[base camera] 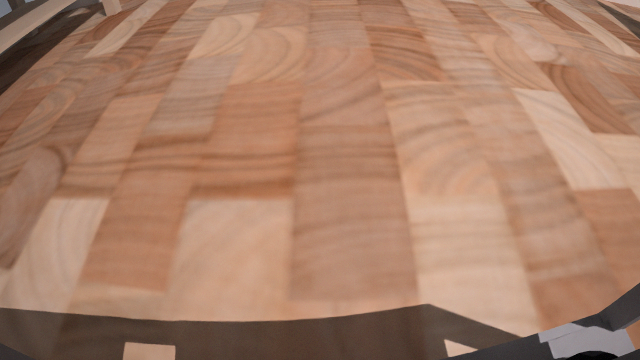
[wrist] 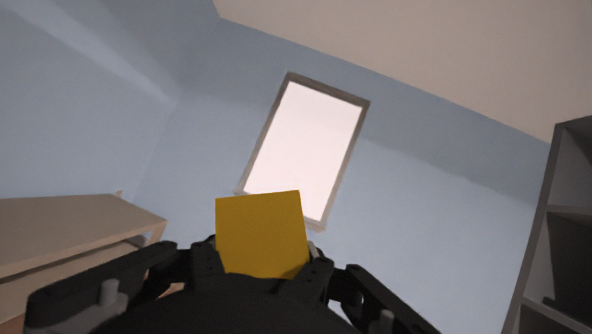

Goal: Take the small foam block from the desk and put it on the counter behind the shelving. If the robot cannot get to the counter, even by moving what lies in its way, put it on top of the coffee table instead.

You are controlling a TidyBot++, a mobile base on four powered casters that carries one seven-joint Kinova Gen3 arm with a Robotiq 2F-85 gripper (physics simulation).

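Frame: origin at the arm's base, x left, y back, z up, level; metres.
Seen in the pictures: gripper, between the fingertips: (wrist: 266, 246).
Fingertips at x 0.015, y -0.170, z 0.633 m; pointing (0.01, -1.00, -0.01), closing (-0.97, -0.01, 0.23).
Note:
A point is followed by its place in that frame.
My gripper (wrist: 266, 246) {x 0.015, y -0.170, z 0.633 m} is shut on the foam block (wrist: 261, 234) {x 0.023, y -0.136, z 0.652 m}, a yellow block that stands up between the fingers in the wrist view. A light wooden table with a lower shelf, which looks like the coffee table (wrist: 75, 220) {x 0.992, y -1.049, z 0.053 m}, is at the left of the wrist view, beyond and to the left of the gripper. Part of a similar light wooden piece with a leg (base camera: 111, 6) {x 0.750, y -1.459, z -0.358 m} shows at the top left of the base view. Grey shelving (wrist: 536, 225) {x -1.230, y -0.766, z 0.939 m} stands at the right edge of the wrist view. The counter cannot be made out in either view.
A wooden floor (base camera: 345, 165) {x -0.052, y -0.454, z -0.397 m} stretches ahead of the base, with a dark shadow across its near part. Dark and grey parts of the robot show at the bottom right of the base view. A bright window (wrist: 305, 150) {x -0.081, y -1.713, z 1.022 m} is in the blue wall (wrist: 425, 210) {x -1.334, y -1.606, z 0.912 m} ahead.

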